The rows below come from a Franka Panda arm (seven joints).
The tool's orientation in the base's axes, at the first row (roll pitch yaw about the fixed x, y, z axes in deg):
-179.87, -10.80, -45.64
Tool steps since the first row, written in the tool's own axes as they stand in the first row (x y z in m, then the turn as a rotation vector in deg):
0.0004, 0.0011, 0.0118, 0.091, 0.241, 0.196
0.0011, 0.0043, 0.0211, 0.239, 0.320, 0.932
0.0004, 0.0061, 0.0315, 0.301, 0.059, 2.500
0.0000, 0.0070, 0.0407, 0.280, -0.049, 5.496
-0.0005, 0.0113, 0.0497, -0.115, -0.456, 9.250
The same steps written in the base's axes. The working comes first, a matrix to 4 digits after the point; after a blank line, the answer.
The tool's axes in the first row as the columns of a matrix, in the base's axes (used below as rounded here):
0.6868, -0.7147, 0.1326
-0.7023, -0.6995, -0.1324
0.1874, -0.0022, -0.9823

0.0011, -0.0026, -0.0115, -0.084, -0.258, -0.176
0.0005, -0.0066, -0.0205, 0.059, -0.515, -0.871
0.0001, -0.0087, -0.0309, 0.496, -0.584, -2.399
0.0004, -0.0103, -0.0400, 0.956, -0.890, -5.346
-0.0018, -0.0141, -0.0489, 1.473, -0.825, -9.107

